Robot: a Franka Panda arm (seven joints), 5 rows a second.
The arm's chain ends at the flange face. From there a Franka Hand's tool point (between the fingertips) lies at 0.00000 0.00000 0.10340 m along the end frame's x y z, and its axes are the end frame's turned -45 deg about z.
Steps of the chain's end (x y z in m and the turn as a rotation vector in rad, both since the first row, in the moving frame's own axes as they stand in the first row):
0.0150 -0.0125 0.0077 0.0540 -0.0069 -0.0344
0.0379 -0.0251 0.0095 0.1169 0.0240 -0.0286
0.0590 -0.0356 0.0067 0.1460 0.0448 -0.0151
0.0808 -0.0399 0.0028 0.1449 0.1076 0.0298
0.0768 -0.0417 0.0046 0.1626 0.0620 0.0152
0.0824 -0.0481 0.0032 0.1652 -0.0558 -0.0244
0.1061 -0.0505 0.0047 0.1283 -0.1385 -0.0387
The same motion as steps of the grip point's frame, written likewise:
0.0228 -0.0027 0.0075 0.0431 0.0333 -0.0344
0.0547 0.0021 0.0088 0.0657 0.0996 -0.0286
0.0807 0.0091 0.0055 0.0716 0.1349 -0.0151
0.1037 0.0265 0.0011 0.0264 0.1785 0.0298
0.1002 0.0176 0.0030 0.0711 0.1588 0.0152
0.1000 0.0081 0.0016 0.1563 0.0774 -0.0244
0.1096 0.0199 0.0029 0.1887 -0.0072 -0.0387

